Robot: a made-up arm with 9 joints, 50 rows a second.
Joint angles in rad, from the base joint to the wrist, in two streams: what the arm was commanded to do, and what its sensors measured. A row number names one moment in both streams.
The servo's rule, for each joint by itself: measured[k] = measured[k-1] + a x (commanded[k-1-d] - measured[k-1]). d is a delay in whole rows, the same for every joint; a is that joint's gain. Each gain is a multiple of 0.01, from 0.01 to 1. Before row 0 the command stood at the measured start. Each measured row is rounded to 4 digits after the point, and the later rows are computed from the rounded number. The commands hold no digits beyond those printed.
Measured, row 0:
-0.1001, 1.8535, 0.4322, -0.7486, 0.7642, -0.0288, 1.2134, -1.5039, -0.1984
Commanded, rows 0 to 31:
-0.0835, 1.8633, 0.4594, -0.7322, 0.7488, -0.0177, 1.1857, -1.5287, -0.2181
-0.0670, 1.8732, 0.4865, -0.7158, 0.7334, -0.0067, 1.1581, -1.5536, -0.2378
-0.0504, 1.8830, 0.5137, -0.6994, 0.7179, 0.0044, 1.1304, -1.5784, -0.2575
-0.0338, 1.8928, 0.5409, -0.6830, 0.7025, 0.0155, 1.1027, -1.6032, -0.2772
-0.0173, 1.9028, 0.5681, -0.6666, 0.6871, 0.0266, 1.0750, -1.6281, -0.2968
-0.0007, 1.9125, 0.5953, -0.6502, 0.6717, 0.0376, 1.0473, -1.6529, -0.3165
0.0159, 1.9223, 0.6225, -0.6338, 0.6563, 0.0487, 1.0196, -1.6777, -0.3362
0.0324, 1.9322, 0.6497, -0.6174, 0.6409, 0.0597, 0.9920, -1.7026, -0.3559
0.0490, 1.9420, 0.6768, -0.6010, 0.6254, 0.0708, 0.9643, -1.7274, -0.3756
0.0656, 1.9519, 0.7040, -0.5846, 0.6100, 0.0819, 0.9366, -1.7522, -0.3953
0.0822, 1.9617, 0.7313, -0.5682, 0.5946, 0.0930, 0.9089, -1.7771, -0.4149
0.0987, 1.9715, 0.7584, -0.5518, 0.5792, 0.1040, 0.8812, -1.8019, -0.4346
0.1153, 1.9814, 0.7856, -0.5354, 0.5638, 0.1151, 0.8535, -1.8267, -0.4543
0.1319, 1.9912, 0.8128, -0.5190, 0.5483, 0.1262, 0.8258, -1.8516, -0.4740
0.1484, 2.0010, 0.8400, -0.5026, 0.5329, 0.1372, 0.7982, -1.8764, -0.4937
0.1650, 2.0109, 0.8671, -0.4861, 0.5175, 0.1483, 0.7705, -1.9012, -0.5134
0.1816, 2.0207, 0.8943, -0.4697, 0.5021, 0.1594, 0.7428, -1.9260, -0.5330
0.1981, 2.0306, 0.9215, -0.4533, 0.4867, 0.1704, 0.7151, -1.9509, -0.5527
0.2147, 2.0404, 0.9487, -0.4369, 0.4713, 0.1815, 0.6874, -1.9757, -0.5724
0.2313, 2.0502, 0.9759, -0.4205, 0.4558, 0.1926, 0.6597, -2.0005, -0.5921
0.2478, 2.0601, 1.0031, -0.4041, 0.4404, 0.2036, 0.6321, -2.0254, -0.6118
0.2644, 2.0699, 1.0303, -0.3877, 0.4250, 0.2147, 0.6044, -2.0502, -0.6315
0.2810, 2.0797, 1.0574, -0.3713, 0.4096, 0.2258, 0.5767, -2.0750, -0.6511
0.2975, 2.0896, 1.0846, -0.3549, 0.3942, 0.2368, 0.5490, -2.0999, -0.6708
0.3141, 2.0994, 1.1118, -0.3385, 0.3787, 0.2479, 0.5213, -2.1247, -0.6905
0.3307, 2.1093, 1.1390, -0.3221, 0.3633, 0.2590, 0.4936, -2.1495, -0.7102
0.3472, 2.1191, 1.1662, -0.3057, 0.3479, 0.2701, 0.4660, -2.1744, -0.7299
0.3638, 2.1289, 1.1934, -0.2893, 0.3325, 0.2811, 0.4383, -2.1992, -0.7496
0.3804, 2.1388, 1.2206, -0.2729, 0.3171, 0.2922, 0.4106, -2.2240, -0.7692
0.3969, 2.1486, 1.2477, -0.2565, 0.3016, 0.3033, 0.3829, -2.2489, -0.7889
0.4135, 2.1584, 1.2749, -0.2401, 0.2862, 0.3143, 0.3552, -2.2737, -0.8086
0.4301, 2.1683, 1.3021, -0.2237, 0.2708, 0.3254, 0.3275, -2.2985, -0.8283
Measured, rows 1 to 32:
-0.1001, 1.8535, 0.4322, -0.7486, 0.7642, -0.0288, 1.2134, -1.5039, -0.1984
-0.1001, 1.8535, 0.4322, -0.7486, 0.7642, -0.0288, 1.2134, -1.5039, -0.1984
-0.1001, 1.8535, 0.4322, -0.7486, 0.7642, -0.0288, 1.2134, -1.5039, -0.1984
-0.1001, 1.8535, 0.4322, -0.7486, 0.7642, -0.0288, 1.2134, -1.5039, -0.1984
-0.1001, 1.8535, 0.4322, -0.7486, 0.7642, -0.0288, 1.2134, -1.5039, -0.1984
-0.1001, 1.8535, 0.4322, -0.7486, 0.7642, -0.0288, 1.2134, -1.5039, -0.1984
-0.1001, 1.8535, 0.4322, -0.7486, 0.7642, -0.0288, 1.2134, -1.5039, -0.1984
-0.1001, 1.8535, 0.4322, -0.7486, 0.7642, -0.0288, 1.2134, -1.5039, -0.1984
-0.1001, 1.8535, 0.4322, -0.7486, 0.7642, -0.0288, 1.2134, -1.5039, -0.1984
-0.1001, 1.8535, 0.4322, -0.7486, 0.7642, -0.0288, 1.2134, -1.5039, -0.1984
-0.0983, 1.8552, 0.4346, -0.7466, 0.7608, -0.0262, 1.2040, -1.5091, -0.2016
-0.0949, 1.8583, 0.4393, -0.7429, 0.7548, -0.0217, 1.1884, -1.5184, -0.2074
-0.0900, 1.8625, 0.4460, -0.7377, 0.7467, -0.0157, 1.1687, -1.5310, -0.2154
-0.0838, 1.8677, 0.4545, -0.7311, 0.7370, -0.0085, 1.1463, -1.5462, -0.2253
-0.0765, 1.8737, 0.4647, -0.7234, 0.7260, -0.0004, 1.1221, -1.5634, -0.2367
-0.0682, 1.8803, 0.4765, -0.7146, 0.7141, 0.0083, 1.0967, -1.5822, -0.2495
-0.0589, 1.8874, 0.4896, -0.7049, 0.7014, 0.0176, 1.0705, -1.6023, -0.2634
-0.0489, 1.8950, 0.5040, -0.6944, 0.6881, 0.0273, 1.0438, -1.6234, -0.2782
-0.0381, 1.9030, 0.5196, -0.6832, 0.6743, 0.0373, 1.0168, -1.6452, -0.2938
-0.0267, 1.9113, 0.5362, -0.6714, 0.6602, 0.0476, 0.9895, -1.6677, -0.3100
-0.0147, 1.9199, 0.5538, -0.6590, 0.6458, 0.0580, 0.9621, -1.6907, -0.3268
-0.0022, 1.9287, 0.5722, -0.6461, 0.6311, 0.0686, 0.9346, -1.7141, -0.3440
0.0107, 1.9377, 0.5914, -0.6328, 0.6163, 0.0793, 0.9070, -1.7377, -0.3616
0.0240, 1.9468, 0.6113, -0.6191, 0.6013, 0.0901, 0.8794, -1.7616, -0.3796
0.0377, 1.9560, 0.6319, -0.6051, 0.5863, 0.1009, 0.8518, -1.7857, -0.3979
0.0517, 1.9653, 0.6531, -0.5908, 0.5712, 0.1118, 0.8242, -1.8100, -0.4164
0.0660, 1.9747, 0.6748, -0.5763, 0.5560, 0.1227, 0.7965, -1.8344, -0.4351
0.0805, 1.9842, 0.6970, -0.5615, 0.5408, 0.1337, 0.7688, -1.8589, -0.4539
0.0953, 1.9938, 0.7197, -0.5465, 0.5255, 0.1447, 0.7411, -1.8834, -0.4729
0.1103, 2.0034, 0.7428, -0.5314, 0.5102, 0.1557, 0.7134, -1.9080, -0.4920
0.1254, 2.0130, 0.7662, -0.5161, 0.4948, 0.1667, 0.6858, -1.9327, -0.5112
0.1407, 2.0227, 0.7900, -0.5007, 0.4794, 0.1777, 0.6581, -1.9574, -0.5304
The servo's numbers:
d 10
a 0.11 0.17 0.09 0.12 0.22 0.23 0.34 0.21 0.16

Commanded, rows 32 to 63:
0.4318, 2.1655, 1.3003, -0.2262, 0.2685, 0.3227, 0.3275, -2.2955, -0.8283
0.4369, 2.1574, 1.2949, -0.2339, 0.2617, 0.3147, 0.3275, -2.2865, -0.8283
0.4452, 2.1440, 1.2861, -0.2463, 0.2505, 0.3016, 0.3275, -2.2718, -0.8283
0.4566, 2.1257, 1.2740, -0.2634, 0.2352, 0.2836, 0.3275, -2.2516, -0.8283
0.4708, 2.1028, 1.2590, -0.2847, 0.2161, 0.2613, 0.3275, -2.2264, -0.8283
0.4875, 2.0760, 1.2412, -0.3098, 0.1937, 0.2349, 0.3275, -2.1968, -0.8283
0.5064, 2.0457, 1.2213, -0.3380, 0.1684, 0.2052, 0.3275, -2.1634, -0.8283
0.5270, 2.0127, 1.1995, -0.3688, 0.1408, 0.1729, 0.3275, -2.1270, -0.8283
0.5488, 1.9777, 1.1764, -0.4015, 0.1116, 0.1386, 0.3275, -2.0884, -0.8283
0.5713, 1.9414, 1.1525, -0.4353, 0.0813, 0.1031, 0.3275, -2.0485, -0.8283
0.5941, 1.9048, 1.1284, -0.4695, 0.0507, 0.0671, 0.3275, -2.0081, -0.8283
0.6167, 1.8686, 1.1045, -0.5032, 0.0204, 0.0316, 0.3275, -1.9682, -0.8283
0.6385, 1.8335, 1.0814, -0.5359, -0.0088, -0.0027, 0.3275, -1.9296, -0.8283
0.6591, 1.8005, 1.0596, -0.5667, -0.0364, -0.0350, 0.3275, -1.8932, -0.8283
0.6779, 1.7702, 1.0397, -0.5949, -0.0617, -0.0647, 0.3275, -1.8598, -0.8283
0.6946, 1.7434, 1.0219, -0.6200, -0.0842, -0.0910, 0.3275, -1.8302, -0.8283
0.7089, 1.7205, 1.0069, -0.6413, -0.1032, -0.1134, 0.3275, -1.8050, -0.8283
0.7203, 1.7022, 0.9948, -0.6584, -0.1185, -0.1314, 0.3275, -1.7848, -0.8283
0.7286, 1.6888, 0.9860, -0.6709, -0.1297, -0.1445, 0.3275, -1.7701, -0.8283
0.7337, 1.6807, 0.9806, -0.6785, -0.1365, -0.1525, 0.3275, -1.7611, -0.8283
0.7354, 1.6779, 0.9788, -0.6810, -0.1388, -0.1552, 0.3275, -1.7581, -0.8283
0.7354, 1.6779, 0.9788, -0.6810, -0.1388, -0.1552, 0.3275, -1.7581, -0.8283
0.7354, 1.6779, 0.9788, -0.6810, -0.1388, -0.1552, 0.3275, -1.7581, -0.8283
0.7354, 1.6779, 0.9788, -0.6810, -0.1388, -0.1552, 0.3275, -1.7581, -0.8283
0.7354, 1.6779, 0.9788, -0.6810, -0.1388, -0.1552, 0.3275, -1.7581, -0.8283
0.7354, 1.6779, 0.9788, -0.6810, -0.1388, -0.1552, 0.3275, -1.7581, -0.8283
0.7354, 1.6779, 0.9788, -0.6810, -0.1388, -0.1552, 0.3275, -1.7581, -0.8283
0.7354, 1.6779, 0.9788, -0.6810, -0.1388, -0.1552, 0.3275, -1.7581, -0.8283
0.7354, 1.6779, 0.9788, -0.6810, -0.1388, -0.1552, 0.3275, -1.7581, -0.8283
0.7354, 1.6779, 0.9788, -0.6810, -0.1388, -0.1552, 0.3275, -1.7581, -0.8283
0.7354, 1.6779, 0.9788, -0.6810, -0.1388, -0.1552, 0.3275, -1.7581, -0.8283
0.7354, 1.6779, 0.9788, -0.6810, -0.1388, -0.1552, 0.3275, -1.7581, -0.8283
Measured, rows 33 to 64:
0.1561, 2.0324, 0.8141, -0.4852, 0.4640, 0.1888, 0.6304, -1.9821, -0.5497
0.1717, 2.0421, 0.8384, -0.4696, 0.4486, 0.1998, 0.6027, -2.0068, -0.5691
0.1874, 2.0518, 0.8630, -0.4539, 0.4332, 0.2109, 0.5750, -2.0316, -0.5885
0.2032, 2.0616, 0.8878, -0.4381, 0.4178, 0.2220, 0.5473, -2.0564, -0.6080
0.2190, 2.0714, 0.9129, -0.4222, 0.4024, 0.2331, 0.5197, -2.0812, -0.6275
0.2349, 2.0812, 0.9381, -0.4063, 0.3870, 0.2441, 0.4920, -2.1060, -0.6470
0.2509, 2.0910, 0.9635, -0.3903, 0.3716, 0.2552, 0.4643, -2.1308, -0.6666
0.2670, 2.1008, 0.9891, -0.3742, 0.3562, 0.2663, 0.4366, -2.1556, -0.6862
0.2831, 2.1106, 1.0148, -0.3581, 0.3408, 0.2773, 0.4089, -2.1804, -0.7058
0.2993, 2.1204, 1.0407, -0.3420, 0.3254, 0.2884, 0.3812, -2.2052, -0.7254
0.3139, 2.1281, 1.0641, -0.3281, 0.3129, 0.2963, 0.3629, -2.2242, -0.7419
0.3274, 2.1331, 1.0849, -0.3168, 0.3016, 0.3005, 0.3509, -2.2373, -0.7557
0.3404, 2.1350, 1.1030, -0.3083, 0.2904, 0.3008, 0.3429, -2.2445, -0.7673
0.3532, 2.1334, 1.1184, -0.3029, 0.2783, 0.2968, 0.3377, -2.2460, -0.7771
0.3661, 2.1282, 1.1311, -0.3007, 0.2646, 0.2886, 0.3342, -2.2419, -0.7853
0.3795, 2.1193, 1.1410, -0.3018, 0.2490, 0.2762, 0.3319, -2.2324, -0.7922
0.3935, 2.1068, 1.1482, -0.3061, 0.2313, 0.2599, 0.3304, -2.2179, -0.7980
0.4082, 2.0908, 1.1528, -0.3136, 0.2114, 0.2399, 0.3294, -2.1988, -0.8028
0.4237, 2.0716, 1.1549, -0.3241, 0.1894, 0.2166, 0.3288, -2.1756, -0.8069
0.4399, 2.0495, 1.1547, -0.3374, 0.1656, 0.1905, 0.3284, -2.1489, -0.8103
0.4569, 2.0249, 1.1523, -0.3533, 0.1403, 0.1621, 0.3281, -2.1193, -0.8132
0.4745, 1.9983, 1.1480, -0.3713, 0.1139, 0.1321, 0.3279, -2.0876, -0.8156
0.4925, 1.9703, 1.1420, -0.3911, 0.0869, 0.1011, 0.3278, -2.0544, -0.8176
0.5108, 1.9414, 1.1346, -0.4122, 0.0598, 0.0698, 0.3277, -2.0205, -0.8193
0.5292, 1.9123, 1.1261, -0.4341, 0.0331, 0.0389, 0.3276, -1.9868, -0.8207
0.5474, 1.8836, 1.1167, -0.4564, 0.0073, 0.0090, 0.3276, -1.9539, -0.8219
0.5652, 1.8559, 1.1068, -0.4786, -0.0170, -0.0192, 0.3276, -1.9226, -0.8229
0.5823, 1.8298, 1.0967, -0.5002, -0.0393, -0.0450, 0.3276, -1.8937, -0.8238
0.5984, 1.8058, 1.0867, -0.5207, -0.0592, -0.0679, 0.3276, -1.8677, -0.8245
0.6133, 1.7845, 1.0772, -0.5396, -0.0762, -0.0874, 0.3276, -1.8453, -0.8251
0.6267, 1.7664, 1.0683, -0.5566, -0.0900, -0.1030, 0.3276, -1.8270, -0.8256
0.6387, 1.7514, 1.0602, -0.5715, -0.1007, -0.1150, 0.3276, -1.8125, -0.8260

